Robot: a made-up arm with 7 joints.
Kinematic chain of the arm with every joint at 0, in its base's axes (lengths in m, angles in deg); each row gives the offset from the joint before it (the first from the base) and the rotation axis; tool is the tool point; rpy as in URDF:
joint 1: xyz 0 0 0 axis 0.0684 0.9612 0.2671
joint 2: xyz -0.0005 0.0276 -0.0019 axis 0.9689 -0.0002 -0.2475
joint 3: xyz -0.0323 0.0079 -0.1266 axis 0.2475 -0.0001 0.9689
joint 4: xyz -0.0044 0 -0.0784 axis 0.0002 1 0
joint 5: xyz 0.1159 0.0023 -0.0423 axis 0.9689 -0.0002 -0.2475
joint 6: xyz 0.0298 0 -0.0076 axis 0.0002 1 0
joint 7: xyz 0.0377 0 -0.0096 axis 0.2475 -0.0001 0.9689
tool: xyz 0 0 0 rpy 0 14.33 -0.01
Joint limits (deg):
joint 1: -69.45..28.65
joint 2: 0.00..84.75
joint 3: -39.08..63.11
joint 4: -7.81..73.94
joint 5: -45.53..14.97
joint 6: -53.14..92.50
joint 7: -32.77..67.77
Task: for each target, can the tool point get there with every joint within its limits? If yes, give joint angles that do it. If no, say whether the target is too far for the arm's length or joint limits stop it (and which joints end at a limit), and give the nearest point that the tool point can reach.
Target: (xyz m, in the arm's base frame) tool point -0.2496 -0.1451 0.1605
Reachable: no: joint limits stop it (at a limit: joint 1, joint 2, joint 3, joint 4, joint 6) | nearest point -0.0199 0.2063 0.1809 | short by 0.420 m
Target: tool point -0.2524 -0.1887 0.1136
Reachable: no: joint limits stop it (at a limit: joint 1, joint 2, joint 3, joint 4, joint 5, joint 6) | nearest point -0.2454 -0.0083 -0.2722 | short by 0.426 m
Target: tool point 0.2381 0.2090 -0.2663
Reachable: yes | joints -37.20 33.34 -3.00 64.58 -38.23 2.04 26.40
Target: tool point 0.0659 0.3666 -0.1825
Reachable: yes | joints -0.82 60.40 10.46 51.74 -3.62 28.44 11.60
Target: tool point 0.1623 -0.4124 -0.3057
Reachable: no: too far | nearest point 0.1896 -0.1238 -0.2322 | short by 0.299 m
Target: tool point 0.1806 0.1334 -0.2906
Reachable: yes | joints -20.28 19.84 11.29 29.69 -37.75 71.61 27.90
